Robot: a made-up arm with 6 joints. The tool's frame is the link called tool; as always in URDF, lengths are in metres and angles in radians.
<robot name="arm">
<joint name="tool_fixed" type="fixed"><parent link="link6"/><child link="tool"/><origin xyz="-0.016 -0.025 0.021" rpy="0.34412 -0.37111 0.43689"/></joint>
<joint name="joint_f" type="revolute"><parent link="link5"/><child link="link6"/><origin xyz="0.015 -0.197 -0.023"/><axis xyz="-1 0 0"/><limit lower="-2.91" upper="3.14"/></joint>
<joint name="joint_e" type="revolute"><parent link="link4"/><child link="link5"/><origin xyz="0.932 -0.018 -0.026"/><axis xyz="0 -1 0"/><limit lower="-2.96" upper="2.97"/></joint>
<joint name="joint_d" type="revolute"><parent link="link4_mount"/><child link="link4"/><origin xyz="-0.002 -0.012 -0.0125"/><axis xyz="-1 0 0"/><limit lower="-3.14" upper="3.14"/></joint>
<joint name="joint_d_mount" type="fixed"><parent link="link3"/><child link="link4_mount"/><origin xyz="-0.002 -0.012 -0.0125"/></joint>
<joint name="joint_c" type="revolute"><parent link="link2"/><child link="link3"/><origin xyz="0.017 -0.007 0.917"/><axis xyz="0 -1 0"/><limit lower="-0.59" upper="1.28"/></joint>
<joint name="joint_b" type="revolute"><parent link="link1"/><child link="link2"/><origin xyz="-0.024 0.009 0.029"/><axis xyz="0 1 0"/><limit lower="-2.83" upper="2.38"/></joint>
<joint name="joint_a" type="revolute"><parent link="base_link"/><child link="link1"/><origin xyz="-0.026 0.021 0.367"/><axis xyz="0 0 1"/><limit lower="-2.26" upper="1.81"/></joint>
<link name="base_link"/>
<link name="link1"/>
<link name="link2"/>
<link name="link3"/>
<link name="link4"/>
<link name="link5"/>
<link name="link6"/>
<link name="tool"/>
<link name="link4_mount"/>
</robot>
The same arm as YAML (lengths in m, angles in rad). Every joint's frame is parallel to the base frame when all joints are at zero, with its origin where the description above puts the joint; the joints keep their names.
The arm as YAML. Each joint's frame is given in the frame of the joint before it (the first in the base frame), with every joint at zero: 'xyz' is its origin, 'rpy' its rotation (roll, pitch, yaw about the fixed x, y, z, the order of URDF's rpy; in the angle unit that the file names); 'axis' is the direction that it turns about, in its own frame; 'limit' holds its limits. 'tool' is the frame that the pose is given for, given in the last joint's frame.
units:
  length: m
  angle: rad
joints:
  - name: joint_a
    type: revolute
    origin:
      xyz: [-0.026, 0.021, 0.367]
      rpy: [0.0, 0.0, 0.0]
    axis: "+z"
    limit:
      lower: -2.26
      upper: 1.81
  - name: joint_b
    type: revolute
    origin:
      xyz: [-0.024, 0.009, 0.029]
      rpy: [0.0, 0.0, 0.0]
    axis: "+y"
    limit:
      lower: -2.83
      upper: 2.38
  - name: joint_c
    type: revolute
    origin:
      xyz: [0.017, -0.007, 0.917]
      rpy: [0.0, 0.0, 0.0]
    axis: "-y"
    limit:
      lower: -0.59
      upper: 1.28
  - name: joint_d
    type: revolute
    origin:
      xyz: [-0.004, -0.024, -0.025]
      rpy: [0.0, 0.0, 0.0]
    axis: "-x"
    limit:
      lower: -3.14
      upper: 3.14
  - name: joint_e
    type: revolute
    origin:
      xyz: [0.932, -0.018, -0.026]
      rpy: [0.0, 0.0, 0.0]
    axis: "-y"
    limit:
      lower: -2.96
      upper: 2.97
  - name: joint_f
    type: revolute
    origin:
      xyz: [0.015, -0.197, -0.023]
      rpy: [0.0, 0.0, 0.0]
    axis: "-x"
    limit:
      lower: -2.91
      upper: 3.14
tool:
  origin:
    xyz: [-0.016, -0.025, 0.021]
    rpy: [0.3441, -0.3711, 0.4369]

